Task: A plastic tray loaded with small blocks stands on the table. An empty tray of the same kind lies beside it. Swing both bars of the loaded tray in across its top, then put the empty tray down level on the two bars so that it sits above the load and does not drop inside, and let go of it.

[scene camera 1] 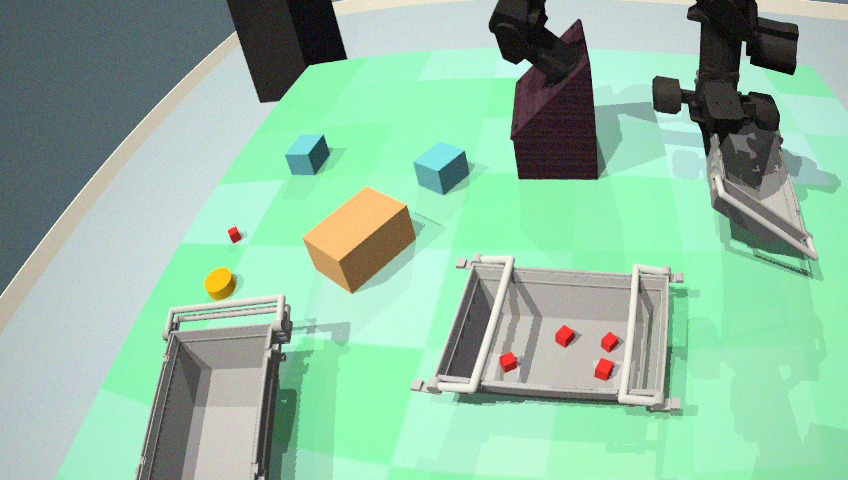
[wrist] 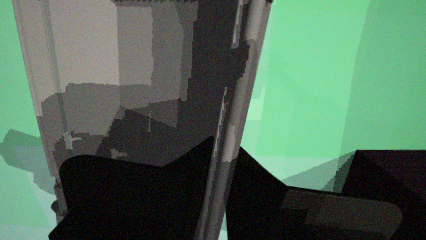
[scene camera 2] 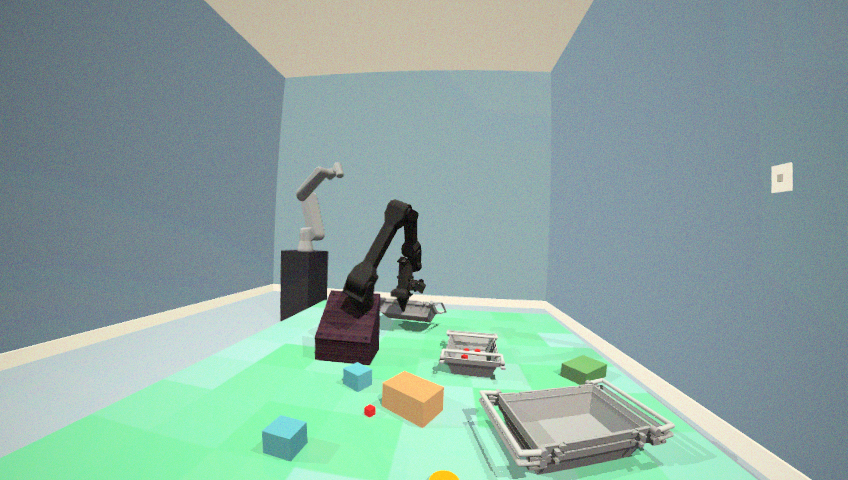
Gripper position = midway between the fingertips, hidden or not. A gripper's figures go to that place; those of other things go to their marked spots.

Scene:
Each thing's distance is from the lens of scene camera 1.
gripper (scene camera 1: 710,154): 79 cm
orange box (scene camera 1: 357,240): 74 cm
yellow disc (scene camera 1: 220,283): 84 cm
The marked spots on the orange box and the yellow disc are 23 cm apart.

